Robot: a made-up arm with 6 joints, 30 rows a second.
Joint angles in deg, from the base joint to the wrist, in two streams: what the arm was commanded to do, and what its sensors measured. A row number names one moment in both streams.
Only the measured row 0 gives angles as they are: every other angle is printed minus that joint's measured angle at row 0.
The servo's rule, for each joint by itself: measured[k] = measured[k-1] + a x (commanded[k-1-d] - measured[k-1]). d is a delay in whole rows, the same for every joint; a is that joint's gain. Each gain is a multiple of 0.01, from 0.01 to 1. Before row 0 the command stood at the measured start. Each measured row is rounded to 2 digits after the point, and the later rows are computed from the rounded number. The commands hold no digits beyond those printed.
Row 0, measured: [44.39, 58.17, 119.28, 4.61, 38.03, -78.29]
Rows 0 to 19, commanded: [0.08, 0.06, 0.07, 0.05, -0.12, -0.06]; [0.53, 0.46, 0.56, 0.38, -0.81, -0.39]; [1.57, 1.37, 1.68, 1.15, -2.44, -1.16]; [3.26, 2.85, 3.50, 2.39, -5.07, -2.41]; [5.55, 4.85, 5.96, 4.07, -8.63, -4.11]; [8.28, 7.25, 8.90, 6.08, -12.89, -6.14]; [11.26, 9.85, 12.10, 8.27, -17.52, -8.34]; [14.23, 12.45, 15.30, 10.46, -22.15, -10.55]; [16.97, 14.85, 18.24, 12.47, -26.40, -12.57]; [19.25, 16.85, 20.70, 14.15, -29.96, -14.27]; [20.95, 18.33, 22.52, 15.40, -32.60, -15.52]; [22.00, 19.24, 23.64, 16.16, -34.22, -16.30]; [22.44, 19.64, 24.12, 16.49, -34.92, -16.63]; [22.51, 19.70, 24.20, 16.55, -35.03, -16.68]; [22.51, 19.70, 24.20, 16.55, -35.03, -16.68]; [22.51, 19.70, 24.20, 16.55, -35.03, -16.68]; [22.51, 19.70, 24.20, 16.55, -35.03, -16.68]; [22.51, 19.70, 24.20, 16.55, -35.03, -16.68]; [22.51, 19.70, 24.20, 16.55, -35.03, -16.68]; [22.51, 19.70, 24.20, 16.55, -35.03, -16.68]
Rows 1 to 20, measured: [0.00, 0.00, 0.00, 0.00, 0.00, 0.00]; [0.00, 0.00, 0.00, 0.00, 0.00, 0.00]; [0.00, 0.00, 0.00, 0.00, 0.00, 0.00]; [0.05, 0.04, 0.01, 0.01, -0.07, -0.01]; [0.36, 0.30, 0.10, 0.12, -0.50, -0.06]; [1.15, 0.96, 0.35, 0.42, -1.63, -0.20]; [2.52, 2.13, 0.85, 0.99, -3.63, -0.49]; [4.49, 3.82, 1.67, 1.88, -6.53, -0.96]; [6.95, 5.95, 2.83, 3.10, -10.22, -1.63]; [9.75, 8.37, 4.31, 4.60, -14.45, -2.50]; [12.66, 10.90, 6.07, 6.30, -18.92, -3.55]; [15.46, 13.35, 8.02, 8.09, -23.26, -4.72]; [17.92, 15.52, 10.05, 9.85, -27.15, -5.96]; [19.89, 17.26, 12.05, 11.46, -30.31, -7.20]; [21.26, 18.49, 13.90, 12.82, -32.58, -8.38]; [22.03, 19.20, 15.54, 13.88, -33.94, -9.45]; [22.34, 19.51, 16.93, 14.65, -34.57, -10.39]; [22.45, 19.63, 18.09, 15.20, -34.84, -11.21]; [22.49, 19.67, 19.07, 15.59, -34.95, -11.92]; [22.50, 19.69, 19.89, 15.87, -35.00, -12.54]
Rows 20 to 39, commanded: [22.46, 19.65, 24.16, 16.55, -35.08, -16.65]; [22.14, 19.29, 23.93, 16.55, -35.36, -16.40]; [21.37, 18.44, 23.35, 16.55, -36.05, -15.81]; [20.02, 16.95, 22.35, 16.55, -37.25, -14.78]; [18.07, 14.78, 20.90, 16.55, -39.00, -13.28]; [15.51, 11.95, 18.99, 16.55, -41.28, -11.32]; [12.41, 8.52, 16.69, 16.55, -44.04, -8.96]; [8.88, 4.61, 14.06, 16.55, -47.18, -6.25]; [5.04, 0.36, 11.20, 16.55, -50.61, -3.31]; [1.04, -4.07, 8.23, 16.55, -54.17, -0.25]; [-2.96, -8.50, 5.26, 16.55, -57.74, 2.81]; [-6.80, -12.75, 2.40, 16.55, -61.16, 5.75]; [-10.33, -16.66, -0.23, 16.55, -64.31, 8.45]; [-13.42, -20.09, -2.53, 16.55, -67.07, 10.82]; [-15.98, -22.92, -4.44, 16.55, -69.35, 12.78]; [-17.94, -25.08, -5.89, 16.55, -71.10, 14.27]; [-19.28, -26.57, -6.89, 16.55, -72.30, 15.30]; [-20.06, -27.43, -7.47, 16.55, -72.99, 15.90]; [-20.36, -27.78, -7.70, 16.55, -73.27, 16.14]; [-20.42, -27.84, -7.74, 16.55, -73.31, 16.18]
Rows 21 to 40, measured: [22.51, 19.70, 20.58, 16.07, -35.02, -13.08]; [22.51, 19.70, 21.16, 16.21, -35.03, -13.55]; [22.51, 19.70, 21.65, 16.31, -35.03, -13.96]; [22.48, 19.67, 22.05, 16.38, -35.06, -14.31]; [22.26, 19.43, 22.35, 16.43, -35.23, -14.58]; [21.68, 18.82, 22.51, 16.46, -35.71, -14.74]; [20.60, 17.66, 22.48, 16.49, -36.60, -14.75]; [18.96, 15.87, 22.23, 16.51, -37.99, -14.56]; [16.72, 13.44, 21.71, 16.52, -39.90, -14.14]; [13.92, 10.39, 20.91, 16.53, -42.30, -13.47]; [10.64, 6.81, 19.81, 16.54, -45.13, -12.53]; [7.00, 2.81, 18.43, 16.54, -48.31, -11.33]; [3.13, -1.46, 16.80, 16.54, -51.71, -9.89]; [-0.83, -5.82, 14.95, 16.54, -55.21, -8.24]; [-4.71, -10.12, 12.94, 16.54, -58.66, -6.42]; [-8.36, -14.17, 10.83, 16.54, -61.94, -4.49]; [-11.65, -17.84, 8.69, 16.54, -64.92, -2.50]; [-14.46, -20.99, 6.59, 16.54, -67.49, -0.51]; [-16.72, -23.53, 4.59, 16.54, -69.58, 1.41]; [-18.38, -25.41, 2.75, 16.54, -71.16, 3.22]
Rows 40 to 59, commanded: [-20.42, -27.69, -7.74, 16.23, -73.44, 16.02]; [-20.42, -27.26, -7.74, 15.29, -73.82, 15.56]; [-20.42, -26.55, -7.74, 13.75, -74.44, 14.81]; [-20.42, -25.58, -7.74, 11.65, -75.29, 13.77]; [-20.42, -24.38, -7.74, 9.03, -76.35, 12.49]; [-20.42, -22.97, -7.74, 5.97, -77.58, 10.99]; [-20.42, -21.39, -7.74, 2.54, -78.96, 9.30]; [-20.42, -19.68, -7.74, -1.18, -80.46, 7.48]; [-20.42, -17.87, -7.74, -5.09, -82.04, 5.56]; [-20.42, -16.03, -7.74, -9.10, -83.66, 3.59]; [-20.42, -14.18, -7.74, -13.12, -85.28, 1.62]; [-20.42, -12.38, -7.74, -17.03, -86.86, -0.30]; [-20.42, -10.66, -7.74, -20.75, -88.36, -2.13]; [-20.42, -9.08, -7.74, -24.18, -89.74, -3.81]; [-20.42, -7.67, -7.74, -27.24, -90.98, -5.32]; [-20.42, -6.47, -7.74, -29.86, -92.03, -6.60]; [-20.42, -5.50, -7.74, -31.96, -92.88, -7.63]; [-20.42, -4.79, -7.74, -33.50, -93.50, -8.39]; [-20.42, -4.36, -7.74, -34.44, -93.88, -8.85]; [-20.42, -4.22, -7.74, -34.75, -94.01, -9.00]
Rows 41 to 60, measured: [-19.47, -26.66, 1.11, 16.54, -72.22, 4.87]; [-20.05, -27.35, -0.30, 16.54, -72.83, 6.34]; [-20.29, -27.65, -1.49, 16.54, -73.11, 7.62]; [-20.37, -27.67, -2.49, 16.45, -73.30, 8.71]; [-20.40, -27.42, -3.33, 16.11, -73.60, 9.60]; [-20.41, -26.88, -4.04, 15.43, -74.09, 10.28]; [-20.42, -26.07, -4.63, 14.33, -74.79, 10.73]; [-20.42, -25.02, -5.13, 12.79, -75.69, 10.96]; [-20.42, -23.75, -5.55, 10.81, -76.79, 10.96]; [-20.42, -22.29, -5.90, 8.41, -78.05, 10.74]; [-20.42, -20.67, -6.19, 5.63, -79.45, 10.32]; [-20.42, -18.93, -6.44, 2.52, -80.95, 9.70]; [-20.42, -17.13, -6.65, -0.85, -82.52, 8.91]; [-20.42, -15.30, -6.82, -4.41, -84.12, 7.96]; [-20.42, -13.49, -6.97, -8.07, -85.71, 6.89]; [-20.42, -11.74, -7.09, -11.75, -87.25, 5.72]; [-20.42, -10.09, -7.19, -15.35, -88.69, 4.48]; [-20.42, -8.59, -7.28, -18.80, -90.02, 3.21]; [-20.42, -7.28, -7.35, -22.01, -91.19, 1.93]; [-20.42, -6.18, -7.41, -24.90, -92.17, 0.69]
